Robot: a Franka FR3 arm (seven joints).
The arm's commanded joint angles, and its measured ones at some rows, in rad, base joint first. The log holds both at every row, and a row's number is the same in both.
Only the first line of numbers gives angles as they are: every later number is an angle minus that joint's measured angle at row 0.
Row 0, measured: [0.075 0.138 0.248 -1.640 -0.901 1.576 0.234]
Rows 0 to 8, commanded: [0.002 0.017 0.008 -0.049 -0.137 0.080 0.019]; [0.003 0.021 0.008 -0.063 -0.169 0.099 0.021]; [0.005 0.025 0.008 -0.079 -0.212 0.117 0.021]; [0.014 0.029 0.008 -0.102 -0.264 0.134 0.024]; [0.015 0.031 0.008 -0.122 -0.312 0.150 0.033]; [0.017 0.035 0.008 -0.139 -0.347 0.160 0.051]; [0.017 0.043 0.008 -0.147 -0.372 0.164 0.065]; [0.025 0.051 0.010 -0.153 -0.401 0.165 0.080]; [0.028 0.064 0.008 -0.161 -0.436 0.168 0.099]
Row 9, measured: [0.021 0.052 0.007 -0.116 -0.338 0.141 0.038]
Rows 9 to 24, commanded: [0.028 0.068 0.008 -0.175 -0.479 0.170 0.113]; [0.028 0.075 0.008 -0.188 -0.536 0.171 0.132]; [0.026 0.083 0.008 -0.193 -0.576 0.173 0.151]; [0.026 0.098 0.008 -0.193 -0.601 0.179 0.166]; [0.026 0.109 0.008 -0.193 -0.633 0.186 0.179]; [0.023 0.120 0.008 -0.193 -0.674 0.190 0.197]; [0.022 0.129 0.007 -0.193 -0.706 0.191 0.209]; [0.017 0.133 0.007 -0.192 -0.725 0.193 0.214]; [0.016 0.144 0.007 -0.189 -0.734 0.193 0.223]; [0.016 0.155 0.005 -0.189 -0.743 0.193 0.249]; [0.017 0.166 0.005 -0.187 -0.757 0.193 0.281]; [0.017 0.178 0.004 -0.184 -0.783 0.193 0.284]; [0.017 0.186 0.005 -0.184 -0.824 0.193 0.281]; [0.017 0.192 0.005 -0.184 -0.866 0.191 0.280]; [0.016 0.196 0.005 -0.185 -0.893 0.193 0.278]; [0.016 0.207 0.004 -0.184 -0.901 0.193 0.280]
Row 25, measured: [0.027 0.185 0.002 -0.180 -0.825 0.174 0.252]
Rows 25 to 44, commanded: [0.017 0.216 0.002 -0.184 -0.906 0.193 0.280]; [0.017 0.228 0.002 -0.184 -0.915 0.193 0.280]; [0.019 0.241 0.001 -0.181 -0.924 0.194 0.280]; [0.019 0.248 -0.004 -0.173 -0.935 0.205 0.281]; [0.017 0.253 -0.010 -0.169 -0.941 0.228 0.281]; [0.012 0.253 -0.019 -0.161 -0.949 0.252 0.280]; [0.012 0.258 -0.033 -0.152 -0.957 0.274 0.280]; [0.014 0.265 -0.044 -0.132 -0.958 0.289 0.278]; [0.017 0.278 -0.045 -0.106 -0.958 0.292 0.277]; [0.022 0.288 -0.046 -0.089 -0.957 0.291 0.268]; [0.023 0.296 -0.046 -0.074 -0.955 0.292 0.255]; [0.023 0.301 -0.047 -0.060 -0.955 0.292 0.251]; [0.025 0.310 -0.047 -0.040 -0.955 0.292 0.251]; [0.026 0.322 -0.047 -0.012 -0.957 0.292 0.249]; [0.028 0.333 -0.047 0.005 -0.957 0.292 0.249]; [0.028 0.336 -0.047 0.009 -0.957 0.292 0.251]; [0.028 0.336 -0.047 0.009 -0.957 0.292 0.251]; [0.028 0.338 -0.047 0.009 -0.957 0.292 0.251]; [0.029 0.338 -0.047 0.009 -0.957 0.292 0.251]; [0.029 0.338 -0.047 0.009 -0.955 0.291 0.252]
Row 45, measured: [0.031 0.315 -0.048 -0.018 -0.929 0.280 0.259]
